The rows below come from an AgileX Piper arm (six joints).
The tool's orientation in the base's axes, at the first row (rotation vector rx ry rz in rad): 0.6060 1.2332 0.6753
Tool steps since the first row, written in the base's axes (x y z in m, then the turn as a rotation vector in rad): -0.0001 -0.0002 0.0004 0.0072 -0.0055 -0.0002; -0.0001 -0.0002 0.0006 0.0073 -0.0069 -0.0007; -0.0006 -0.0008 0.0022 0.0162 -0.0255 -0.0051; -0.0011 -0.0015 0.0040 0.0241 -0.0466 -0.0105; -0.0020 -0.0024 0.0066 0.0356 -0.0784 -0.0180; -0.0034 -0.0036 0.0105 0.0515 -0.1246 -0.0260; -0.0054 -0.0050 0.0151 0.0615 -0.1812 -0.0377
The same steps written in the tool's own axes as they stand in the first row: -0.0004 0.0002 0.0000 -0.0026 -0.0048 0.0073; -0.0006 0.0003 0.0000 -0.0033 -0.0061 0.0073; -0.0021 0.0012 0.0000 -0.0127 -0.0228 0.0160; -0.0039 0.0021 -0.0001 -0.0235 -0.0419 0.0236; -0.0064 0.0035 -0.0003 -0.0403 -0.0700 0.0348; -0.0100 0.0058 -0.0007 -0.0667 -0.1087 0.0510; -0.0144 0.0085 -0.0016 -0.0996 -0.1561 0.0611
